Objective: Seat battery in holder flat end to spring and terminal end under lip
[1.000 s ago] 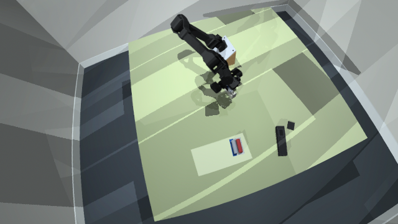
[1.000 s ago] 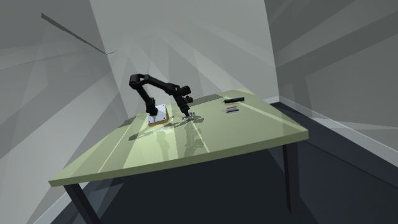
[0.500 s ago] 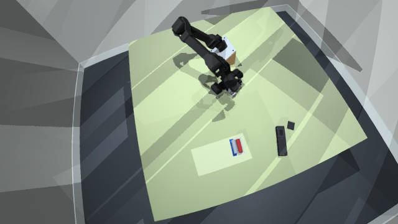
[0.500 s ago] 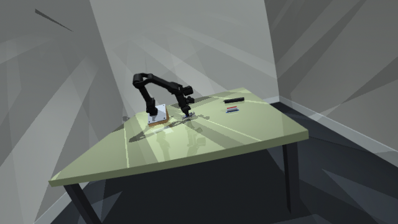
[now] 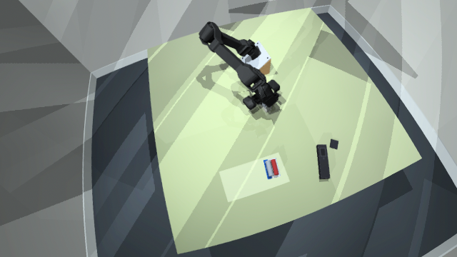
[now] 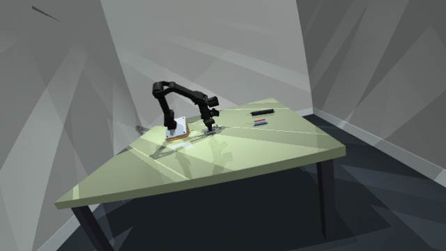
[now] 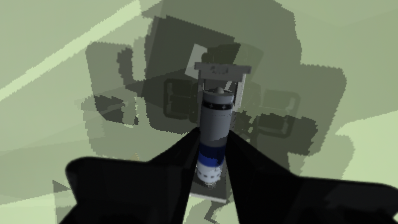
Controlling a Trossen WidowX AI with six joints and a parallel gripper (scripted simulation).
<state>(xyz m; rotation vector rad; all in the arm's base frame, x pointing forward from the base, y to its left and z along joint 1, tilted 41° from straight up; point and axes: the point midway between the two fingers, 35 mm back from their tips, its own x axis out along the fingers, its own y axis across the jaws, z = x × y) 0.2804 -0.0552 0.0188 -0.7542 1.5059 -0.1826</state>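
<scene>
The battery lies 1 cm above my gripper tip. Also, from my gripper tip: long black bar: 37 cm ahead, 17 cm to the left; remote battery door: 31 cm ahead, 27 cm to the left, 1 cm below.
</scene>
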